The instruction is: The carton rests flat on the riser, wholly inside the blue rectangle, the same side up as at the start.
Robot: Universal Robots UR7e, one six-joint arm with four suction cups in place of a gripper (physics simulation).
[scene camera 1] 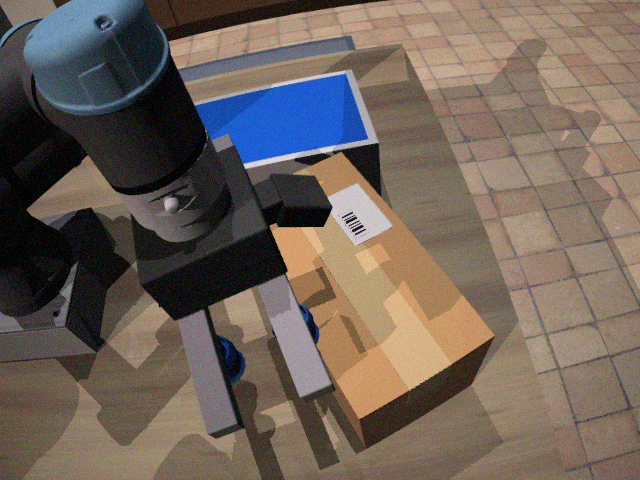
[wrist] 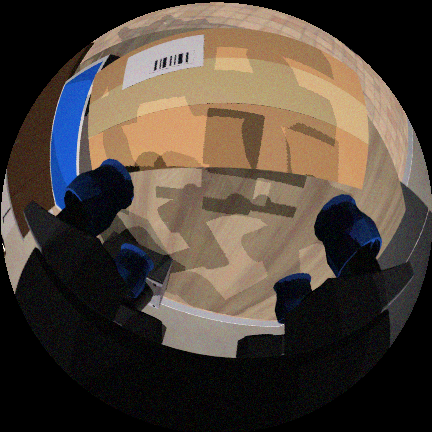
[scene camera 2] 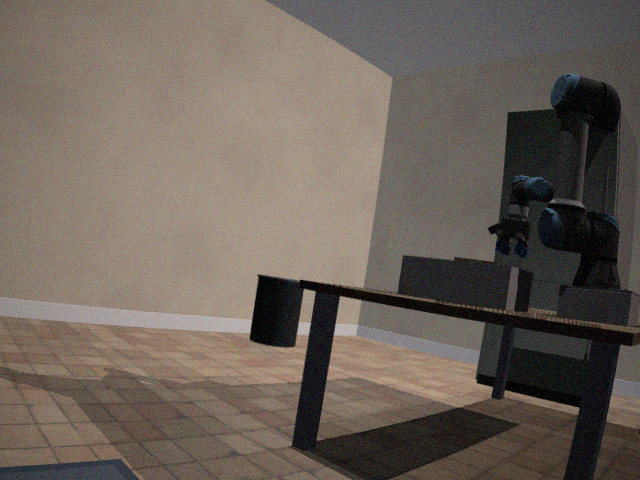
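Pixels of known places: end effector, tool point: (wrist: 217,248) (scene camera 2: 511,254); arm's base, origin of the base link: (scene camera 1: 31,273) (scene camera 2: 596,290).
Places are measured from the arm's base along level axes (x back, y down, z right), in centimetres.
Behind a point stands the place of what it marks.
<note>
The brown carton (scene camera 1: 439,268) @[x -55.3, y -5.4, z 18.3 cm] (wrist: 225,85) @[x -45.7, y -5.5, z 15.2 cm] lies flat on the table, tape and white barcode label facing up, turned askew to the riser. In scene camera 2 a sliver of the carton (scene camera 2: 474,259) @[x -42.6, y -5.4, z -0.3 cm] shows over the riser (scene camera 2: 449,279) @[x -39.1, y 3.0, z -26.4 cm]. The riser (scene camera 1: 369,160) @[x -53.8, y 0.5, z -5.5 cm] stands beyond the carton's labelled end; whether they touch is unclear. The blue rectangle (scene camera 1: 305,113) @[x -46.6, y -2.6, z -15.7 cm] (wrist: 67,135) @[x -40.2, y -2.6, z -12.3 cm] on its top bears no carton; the arm hides its left part in scene camera 1. My gripper (scene camera 1: 270,342) (scene camera 2: 511,248) @[x -35.4, y -10.2, z 18.1 cm] (wrist: 222,245) @[x -35.4, y -10.2, z 18.1 cm] is open, nothing on its blue cups, above the table beside the carton's long side.
The wooden table (scene camera 1: 444,206) @[x -64.4, y 9.4, z -1.0 cm] (scene camera 2: 413,300) @[x -34.7, y 9.7, z -54.5 cm] carries the arm's grey base block (scene camera 1: 41,343) @[x -0.3, y 4.6, z 9.9 cm] (scene camera 2: 594,304) @[x 1.5, y 4.6, z -11.7 cm] at the left in scene camera 1. A blue-grey panel (scene camera 1: 279,56) shows behind the table's far edge. A dark bin (scene camera 2: 276,312) stands beyond the table.
</note>
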